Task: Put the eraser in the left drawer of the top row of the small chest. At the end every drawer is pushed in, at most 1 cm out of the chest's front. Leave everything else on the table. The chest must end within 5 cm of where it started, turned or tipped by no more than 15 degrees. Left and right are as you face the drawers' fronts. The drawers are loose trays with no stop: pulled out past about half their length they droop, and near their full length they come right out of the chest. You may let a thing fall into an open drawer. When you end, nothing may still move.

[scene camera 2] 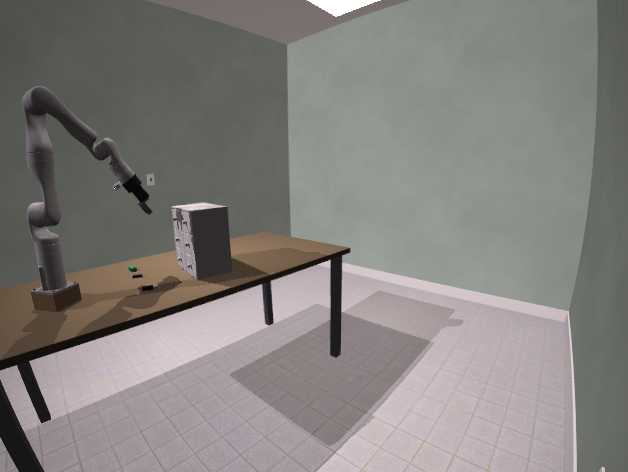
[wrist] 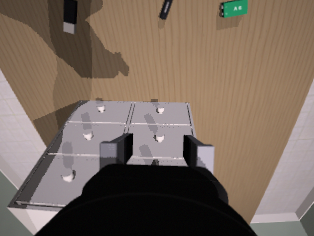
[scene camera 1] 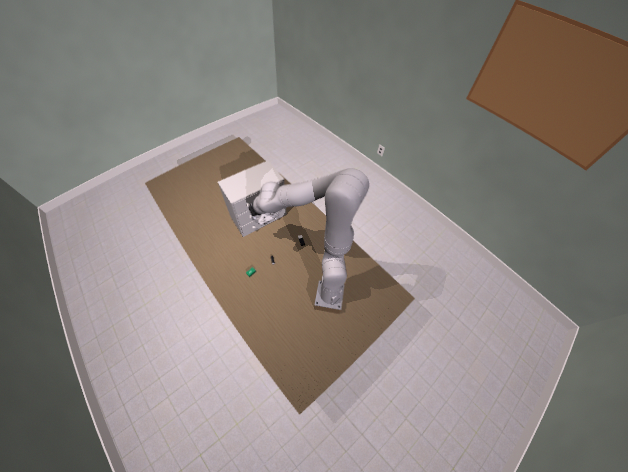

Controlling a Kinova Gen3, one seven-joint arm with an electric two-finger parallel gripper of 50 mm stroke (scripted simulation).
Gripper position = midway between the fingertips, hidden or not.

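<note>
My own gripper (wrist: 158, 144) is there in the wrist view. That same view gives me a drawer (wrist: 108, 112) and a drawer (wrist: 174, 114), and with them a drawer (wrist: 75, 140), a drawer (wrist: 148, 142) and a drawer (wrist: 57, 181). I can also see a small chest (scene camera 2: 210, 228), and scene camera 1 lets me see the chest (scene camera 1: 243, 184) as well.
</note>
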